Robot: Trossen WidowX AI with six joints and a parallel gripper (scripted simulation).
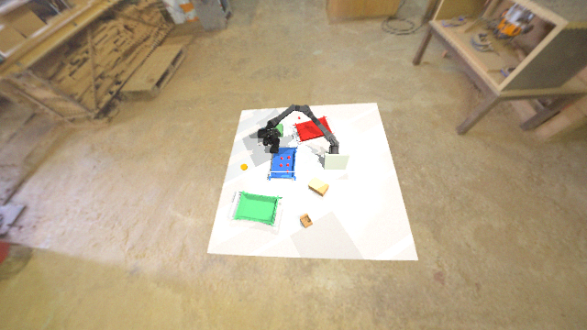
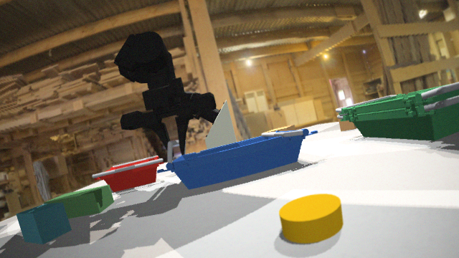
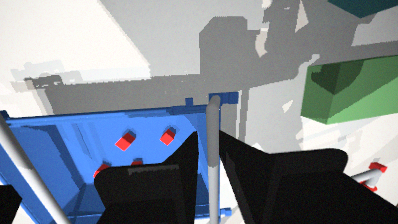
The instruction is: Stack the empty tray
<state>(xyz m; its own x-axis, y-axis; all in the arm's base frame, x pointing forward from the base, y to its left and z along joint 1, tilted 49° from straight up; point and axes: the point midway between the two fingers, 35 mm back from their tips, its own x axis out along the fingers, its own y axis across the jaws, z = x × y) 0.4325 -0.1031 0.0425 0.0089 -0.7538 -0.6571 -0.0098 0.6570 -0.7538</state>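
My gripper tip is 28 cm past the red tray, 22 cm to the left of it and 2 cm above it. Also, from my gripper tip: teal cube 21 cm to the right, 16 cm ahead, 5 cm below; then green block 23 cm to the right, 5 cm below, 3 cm ahead; then yellow disc 27 cm ahead, 14 cm to the left, 6 cm below.
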